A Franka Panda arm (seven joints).
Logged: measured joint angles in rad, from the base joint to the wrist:
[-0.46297, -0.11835, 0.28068, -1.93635, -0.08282, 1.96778, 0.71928]
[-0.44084, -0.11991, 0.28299, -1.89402, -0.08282, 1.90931, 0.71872]
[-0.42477, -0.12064, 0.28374, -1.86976, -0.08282, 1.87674, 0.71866]
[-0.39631, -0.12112, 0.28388, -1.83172, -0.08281, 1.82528, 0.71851]
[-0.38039, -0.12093, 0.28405, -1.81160, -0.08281, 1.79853, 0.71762]
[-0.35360, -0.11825, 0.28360, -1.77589, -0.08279, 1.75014, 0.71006]
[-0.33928, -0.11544, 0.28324, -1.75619, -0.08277, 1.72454, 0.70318]
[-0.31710, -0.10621, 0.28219, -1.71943, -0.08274, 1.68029, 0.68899]
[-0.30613, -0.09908, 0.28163, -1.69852, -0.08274, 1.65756, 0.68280]
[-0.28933, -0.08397, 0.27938, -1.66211, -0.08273, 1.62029, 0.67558]
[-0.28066, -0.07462, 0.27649, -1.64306, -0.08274, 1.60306, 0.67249]
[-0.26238, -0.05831, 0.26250, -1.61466, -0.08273, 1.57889, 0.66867]
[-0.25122, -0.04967, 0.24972, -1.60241, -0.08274, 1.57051, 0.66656]
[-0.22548, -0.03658, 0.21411, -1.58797, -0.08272, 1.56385, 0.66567]
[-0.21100, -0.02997, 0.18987, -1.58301, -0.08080, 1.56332, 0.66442]
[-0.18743, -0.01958, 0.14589, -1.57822, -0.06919, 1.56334, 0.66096]
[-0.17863, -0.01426, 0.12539, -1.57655, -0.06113, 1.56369, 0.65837]
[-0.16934, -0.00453, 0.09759, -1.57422, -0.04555, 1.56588, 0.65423]
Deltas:
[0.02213, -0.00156, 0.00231, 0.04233, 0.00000, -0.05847, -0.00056]
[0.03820, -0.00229, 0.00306, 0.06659, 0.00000, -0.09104, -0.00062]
[0.06666, -0.00277, 0.00320, 0.10463, 0.00001, -0.14250, -0.00077]
[0.08258, -0.00258, 0.00337, 0.12475, 0.00001, -0.16925, -0.00166]
[0.10937, 0.00010, 0.00292, 0.16046, 0.00003, -0.21764, -0.00922]
[0.12369, 0.00291, 0.00256, 0.18016, 0.00005, -0.24324, -0.01610]
[0.14587, 0.01214, 0.00151, 0.21692, 0.00008, -0.28749, -0.03029]
[0.15684, 0.01927, 0.00095, 0.23783, 0.00008, -0.31022, -0.03648]
[0.17364, 0.03438, -0.00130, 0.27424, 0.00009, -0.34749, -0.04370]
[0.18231, 0.04373, -0.00419, 0.29329, 0.00008, -0.36472, -0.04679]
[0.20059, 0.06004, -0.01818, 0.32169, 0.00009, -0.38889, -0.05061]
[0.21175, 0.06868, -0.03096, 0.33394, 0.00008, -0.39727, -0.05272]
[0.23749, 0.08177, -0.06657, 0.34838, 0.00010, -0.40393, -0.05361]
[0.25197, 0.08838, -0.09081, 0.35334, 0.00202, -0.40446, -0.05486]
[0.27554, 0.09877, -0.13479, 0.35813, 0.01363, -0.40444, -0.05832]
[0.28434, 0.10409, -0.15529, 0.35980, 0.02169, -0.40409, -0.06091]
[0.29363, 0.11382, -0.18309, 0.36213, 0.03727, -0.40190, -0.06505]

